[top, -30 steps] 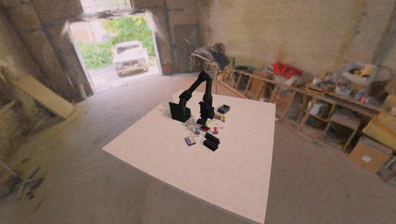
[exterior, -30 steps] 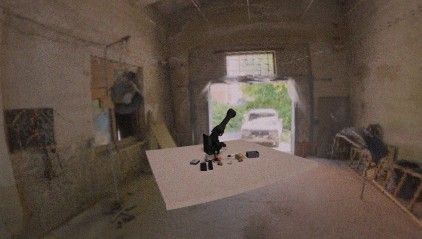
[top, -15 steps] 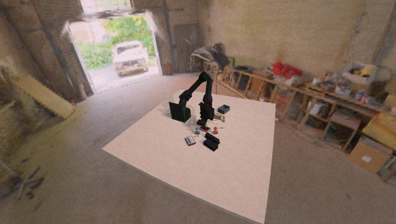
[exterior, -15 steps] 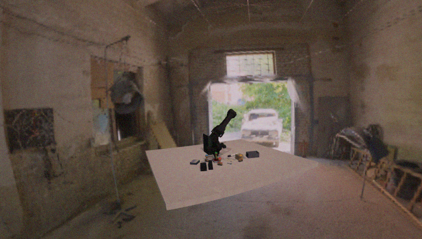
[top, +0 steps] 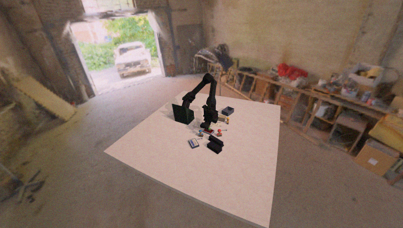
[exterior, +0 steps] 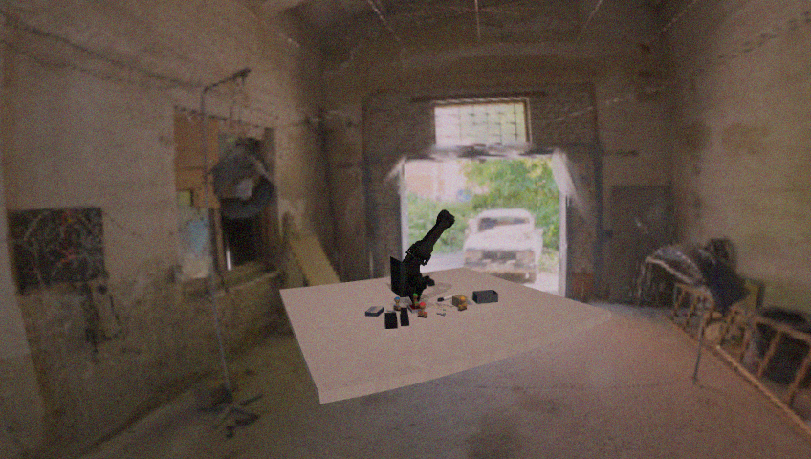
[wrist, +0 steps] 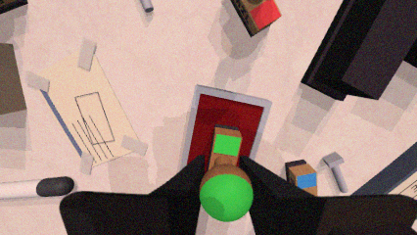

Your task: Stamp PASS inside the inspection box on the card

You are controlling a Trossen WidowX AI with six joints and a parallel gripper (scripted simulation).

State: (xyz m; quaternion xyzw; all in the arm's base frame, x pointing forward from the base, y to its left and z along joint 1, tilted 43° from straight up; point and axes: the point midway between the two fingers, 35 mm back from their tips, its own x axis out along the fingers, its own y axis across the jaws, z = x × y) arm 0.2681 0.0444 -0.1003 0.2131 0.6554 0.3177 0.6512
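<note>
The green-knobbed stamp is right at my gripper tip. Also, from my gripper tip: red-knobbed stamp (110 mm ahead, 20 mm below); blue-knobbed stamp (30 mm behind, 80 mm to the right, 20 mm below); red ink pad (30 mm below).
</note>
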